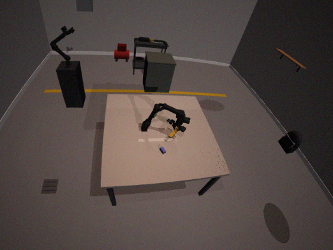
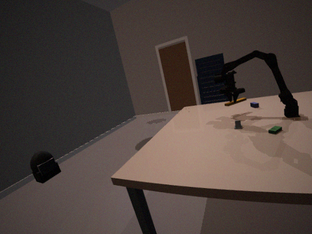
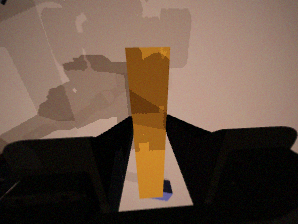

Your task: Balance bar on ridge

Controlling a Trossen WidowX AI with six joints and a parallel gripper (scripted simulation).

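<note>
The bar lies 20 mm to the right of my gripper tip and 20 mm behind it. Also, from my gripper tip: green block 330 mm to the left, 180 mm behind, 90 mm below; blue block 190 mm to the right, 170 mm behind, 80 mm below.
</note>
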